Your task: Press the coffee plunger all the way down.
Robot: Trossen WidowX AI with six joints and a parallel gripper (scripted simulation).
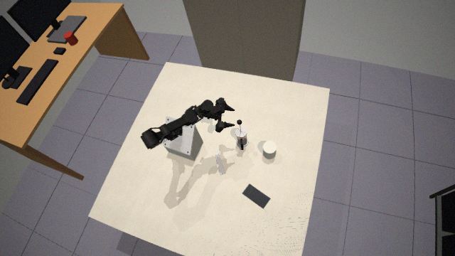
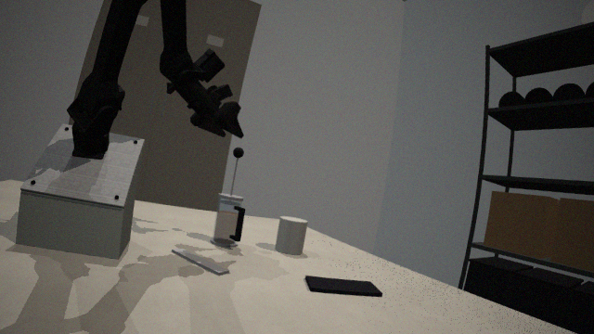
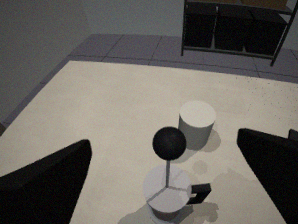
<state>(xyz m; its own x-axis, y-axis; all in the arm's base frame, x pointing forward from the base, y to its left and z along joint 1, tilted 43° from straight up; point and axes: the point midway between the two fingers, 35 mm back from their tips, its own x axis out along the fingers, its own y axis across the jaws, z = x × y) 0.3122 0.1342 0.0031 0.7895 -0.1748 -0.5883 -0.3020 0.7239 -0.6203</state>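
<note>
Right now my gripper tip is 17 cm above the glass coffee press, 3 cm short of it and 1 cm to the left of it. Round my gripper tip: flat grey bar: 29 cm below, 18 cm to the right, 7 cm behind.
</note>
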